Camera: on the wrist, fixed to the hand. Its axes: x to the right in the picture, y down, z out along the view.
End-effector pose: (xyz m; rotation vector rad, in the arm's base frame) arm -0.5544 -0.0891 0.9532 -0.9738 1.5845 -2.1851
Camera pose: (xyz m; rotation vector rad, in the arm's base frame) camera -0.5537 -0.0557 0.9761 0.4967 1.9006 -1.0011
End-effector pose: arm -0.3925 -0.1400 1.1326 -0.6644 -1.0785 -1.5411
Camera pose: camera -0.4189 -0.1529 1.1047 -1.0643 0.1089 -0.4977
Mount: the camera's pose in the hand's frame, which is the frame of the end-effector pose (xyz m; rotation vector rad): -0.0114 -0.0333 -0.0201 -0.3970 0.3210 1.4461
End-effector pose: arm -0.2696 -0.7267 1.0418 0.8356 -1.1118 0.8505
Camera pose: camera -0.2344 -0.7250 1.0217 -0.5973 -1.4527 1.7509
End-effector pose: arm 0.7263 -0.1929 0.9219 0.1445 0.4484 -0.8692
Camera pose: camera 0.6880 -0.2002 0.9107 0.1937 0.6491 0.6739
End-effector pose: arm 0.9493 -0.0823 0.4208 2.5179 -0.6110 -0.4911
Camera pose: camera 0.9596 -0.0431 0.4216 1.2121 -1.6903 0.3086
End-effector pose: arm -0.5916 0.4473 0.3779 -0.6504 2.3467 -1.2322
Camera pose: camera -0.5864 0.4502 0.4180 1.1037 2.3358 -0.1803
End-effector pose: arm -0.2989 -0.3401 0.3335 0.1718 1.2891 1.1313
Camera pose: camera -0.2949 -0.3743 0.3120 0.7102 1.0937 2.6944
